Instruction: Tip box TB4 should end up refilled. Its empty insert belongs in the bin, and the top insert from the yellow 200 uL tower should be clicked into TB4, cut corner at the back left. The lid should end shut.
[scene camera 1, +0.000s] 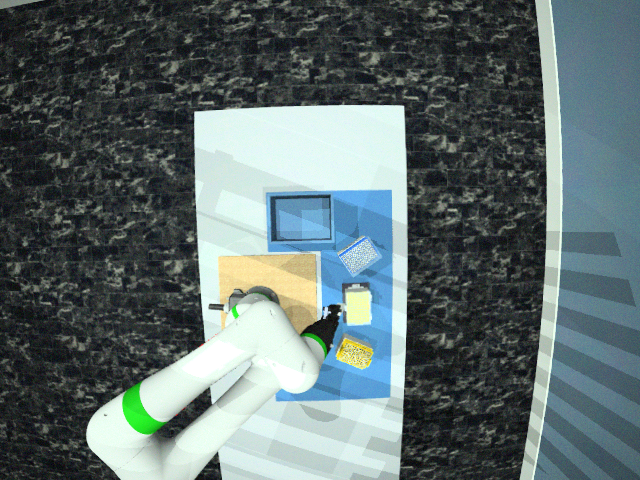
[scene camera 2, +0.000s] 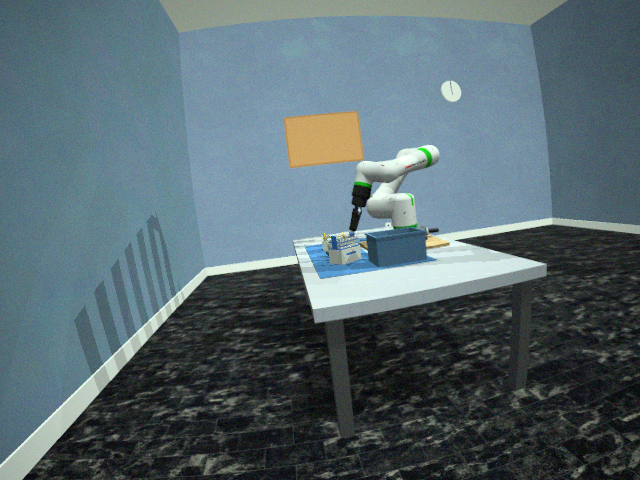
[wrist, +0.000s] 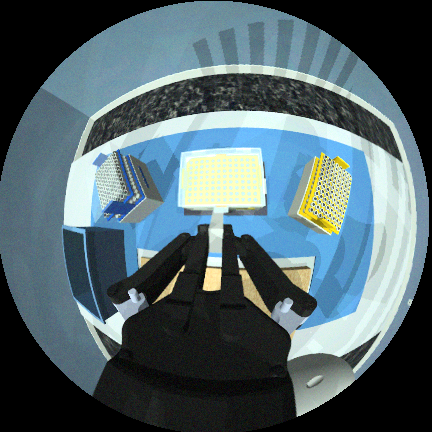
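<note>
Tip box TB4 (scene camera 1: 357, 307) (wrist: 222, 180) stands in the middle of the row. Its clear lid appears down, with a pale yellow holed insert visible through it; any gap at the rim is too fine to tell. The yellow tower (scene camera 1: 354, 352) (wrist: 329, 192) stands to its right in the wrist view, with a perforated yellow insert on top. The bin (scene camera 1: 332, 219) (scene camera 2: 398, 250) (wrist: 107, 260) is at the left in the wrist view. My gripper (scene camera 1: 340, 309) (scene camera 2: 353, 228) (wrist: 217, 218) is shut and empty, close to TB4's front edge; a pale strip shows between its fingertips. Contact is unclear.
A blue and white tower (scene camera 1: 359, 256) (scene camera 2: 344, 254) (wrist: 114, 182) stands between TB4 and the bin, turned at an angle. The towers, TB4 and bin stand on a blue mat (scene camera 1: 356, 384) (wrist: 280, 135). A wooden board (scene camera 1: 268, 268) (scene camera 2: 439, 241) lies beneath part of my arm.
</note>
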